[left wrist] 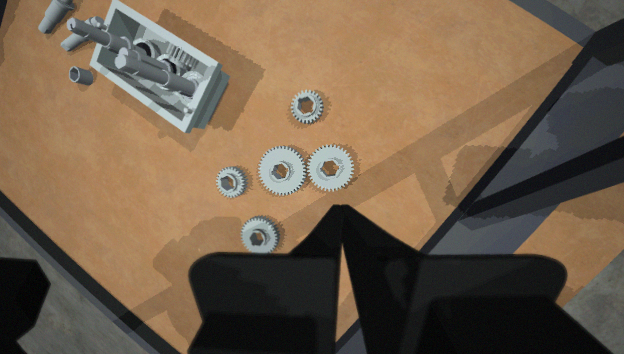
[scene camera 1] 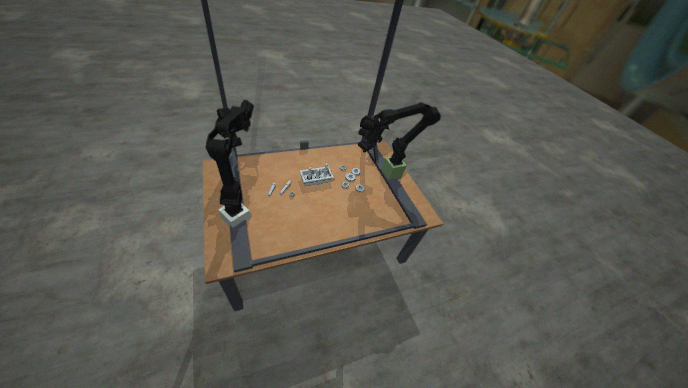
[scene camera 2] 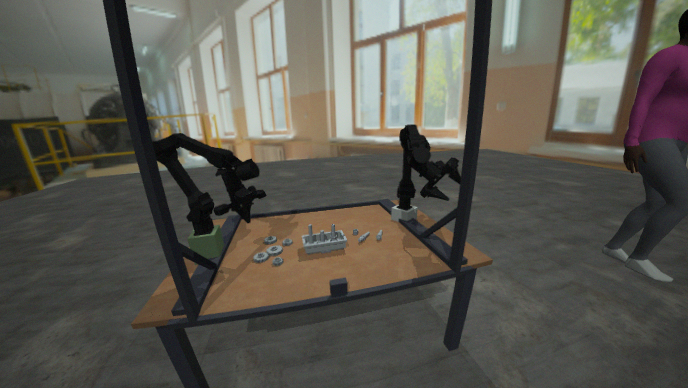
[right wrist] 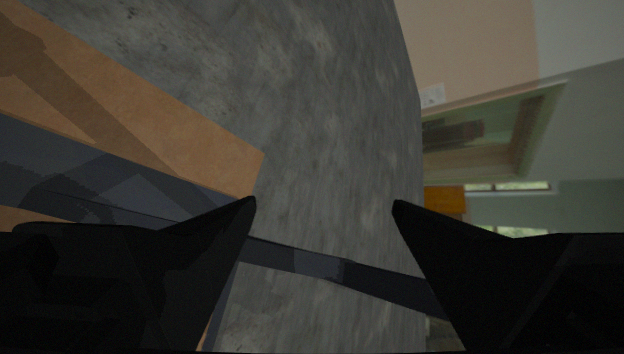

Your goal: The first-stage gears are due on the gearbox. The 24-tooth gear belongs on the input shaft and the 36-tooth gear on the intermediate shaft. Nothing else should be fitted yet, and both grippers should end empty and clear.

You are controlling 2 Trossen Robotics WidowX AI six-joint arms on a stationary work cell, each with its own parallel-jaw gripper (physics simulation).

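Places are measured from the left arm's base along level axes (x ahead, y left, z up), in centimetres.
Pixels of known places: left gripper, between the fingertips: (left wrist: 340,212) (scene camera 1: 363,152) (scene camera 2: 249,223); right gripper, between the fingertips: (scene camera 2: 456,193) (right wrist: 325,204); left arm's base, origin of its link: (scene camera 1: 395,161) (scene camera 2: 204,231); right arm's base, origin of its link: (scene camera 1: 233,209) (scene camera 2: 404,207).
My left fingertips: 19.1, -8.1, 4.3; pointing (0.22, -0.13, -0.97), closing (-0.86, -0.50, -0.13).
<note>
For each thing: its top centre in the pictures, then the offset to it from my left fingertips, as dx, dy, dz. Level surfaces: height alone.
- pale gearbox housing, centre of its top: (left wrist: 141,60) (scene camera 2: 323,235) (scene camera 1: 316,172) +28.4, -0.2, -10.3
- small hollow cylinder, centre of its top: (left wrist: 74,74) (scene camera 1: 292,193) +45.3, +7.7, -14.2
- table, height of its surface: dz -16.1
The pale gearbox housing (scene camera 1: 320,181) (scene camera 2: 325,246) (left wrist: 214,107) stands upright on the table, with shafts rising from it. Five loose gears lie flat beside it. In the left wrist view, two large gears (left wrist: 270,175) (left wrist: 341,175) lie side by side, with smaller gears (left wrist: 295,111) (left wrist: 242,182) (left wrist: 272,235) around them. I cannot count their teeth. My left gripper (left wrist: 340,212) (scene camera 2: 247,220) is shut and empty, raised above the table near the gears. My right gripper (right wrist: 325,204) (scene camera 2: 453,190) is open and empty, raised and away from the gearbox.
Two loose shafts (scene camera 1: 272,189) (scene camera 1: 285,187) and a small hollow cylinder (scene camera 1: 292,194) (left wrist: 82,76) lie on the other side of the housing from the gears. Dark frame rails edge the table (scene camera 1: 310,220), and upright posts (scene camera 2: 472,135) (scene camera 2: 142,135) rise from its sides.
</note>
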